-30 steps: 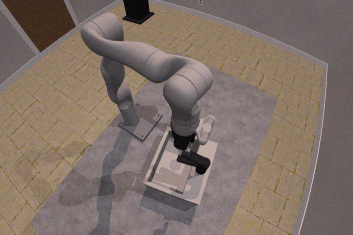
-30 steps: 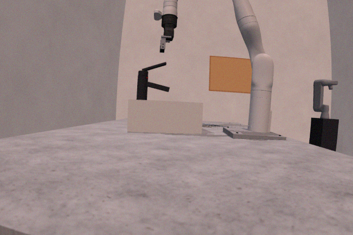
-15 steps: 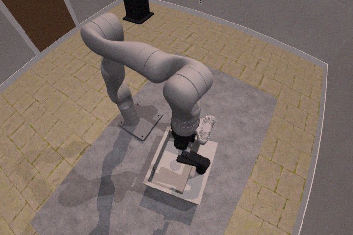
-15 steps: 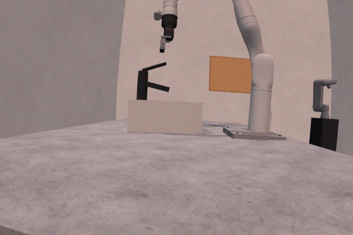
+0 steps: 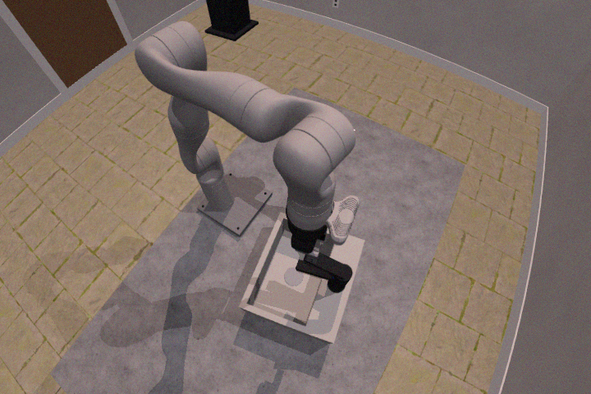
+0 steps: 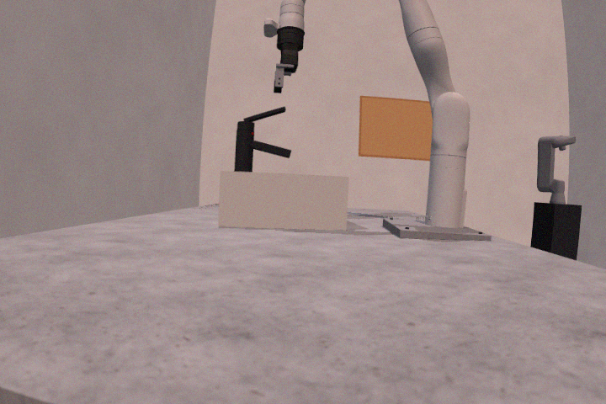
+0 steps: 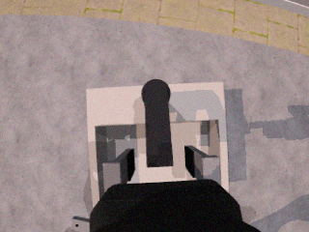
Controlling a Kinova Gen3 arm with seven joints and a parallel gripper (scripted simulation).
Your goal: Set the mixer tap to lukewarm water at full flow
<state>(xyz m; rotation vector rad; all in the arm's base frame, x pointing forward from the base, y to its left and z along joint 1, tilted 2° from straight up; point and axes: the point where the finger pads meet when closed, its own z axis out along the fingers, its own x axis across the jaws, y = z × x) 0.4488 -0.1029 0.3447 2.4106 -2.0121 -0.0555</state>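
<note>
Right now my hand is 90 mm above the lever, 30 mm short of it and 10 mm to the right of it. Also, from my hand: black mixer tap: 140 mm below, 60 mm ahead, 10 mm to the left; then sink basin: 340 mm below, 40 mm behind, 10 mm to the right.
</note>
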